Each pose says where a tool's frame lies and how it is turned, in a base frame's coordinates. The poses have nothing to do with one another.
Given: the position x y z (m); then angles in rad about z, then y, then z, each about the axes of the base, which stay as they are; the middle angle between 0 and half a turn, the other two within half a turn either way.
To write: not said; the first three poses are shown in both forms.
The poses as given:
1: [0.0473, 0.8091, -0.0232, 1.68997, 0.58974, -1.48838]
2: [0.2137, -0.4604, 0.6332, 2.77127, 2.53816, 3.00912]
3: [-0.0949, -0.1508, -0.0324, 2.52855, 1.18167, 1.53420]
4: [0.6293, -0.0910, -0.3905, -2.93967, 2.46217, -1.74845]
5: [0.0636, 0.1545, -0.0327, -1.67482, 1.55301, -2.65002]
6: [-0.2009, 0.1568, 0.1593, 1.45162, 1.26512, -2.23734]
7: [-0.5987, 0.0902, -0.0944, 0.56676, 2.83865, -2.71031]
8: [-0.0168, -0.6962, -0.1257, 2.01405, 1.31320, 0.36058]
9: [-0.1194, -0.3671, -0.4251, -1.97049, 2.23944, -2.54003]
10: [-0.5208, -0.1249, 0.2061, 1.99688, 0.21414, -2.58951]
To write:
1: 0.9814, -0.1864, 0.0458, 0.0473; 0.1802, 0.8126, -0.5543, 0.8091; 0.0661, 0.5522, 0.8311, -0.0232; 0, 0, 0, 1
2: -0.8087, -0.1723, -0.5625, 0.2137; -0.2574, 0.9634, 0.0750, -0.4604; 0.5290, 0.2054, -0.8234, 0.6332; 0, 0, 0, 1
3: -0.5863, 0.8094, 0.0339, -0.0949; -0.2890, -0.2481, 0.9246, -0.1508; 0.7568, 0.5323, 0.3794, -0.0324; 0, 0, 0, 1
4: -0.3321, -0.9367, -0.1110, 0.6293; -0.7147, 0.3267, -0.6185, -0.0910; 0.6156, -0.1260, -0.7779, -0.3905; 0, 0, 0, 1
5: -0.4678, -0.0646, -0.8815, 0.0636; 0.8777, 0.0832, -0.4719, 0.1545; 0.1038, -0.9944, 0.0178, -0.0327; 0, 0, 0, 1
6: 0.7583, 0.2782, -0.5896, -0.2009; -0.6420, 0.1613, -0.7495, 0.1568; -0.1134, 0.9469, 0.3009, 0.1593; 0, 0, 0, 1
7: 0.9559, -0.1129, -0.2710, -0.5987; -0.1511, -0.9806, -0.1247, 0.0902; -0.2517, 0.1602, -0.9545, -0.0944; 0, 0, 0, 1
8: -0.4210, -0.0640, 0.9048, -0.0168; 0.8067, -0.4825, 0.3412, -0.6962; 0.4147, 0.8736, 0.2548, -0.1257; 0, 0, 0, 1
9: -0.7202, 0.2506, -0.6469, -0.1194; 0.6229, 0.6440, -0.4441, -0.3671; 0.3053, -0.7228, -0.6199, -0.4251; 0, 0, 0, 1
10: 0.8214, 0.5408, -0.1809, -0.5208; -0.5635, 0.8186, -0.1115, -0.1249; 0.0878, 0.1935, 0.9772, 0.2061; 0, 0, 0, 1
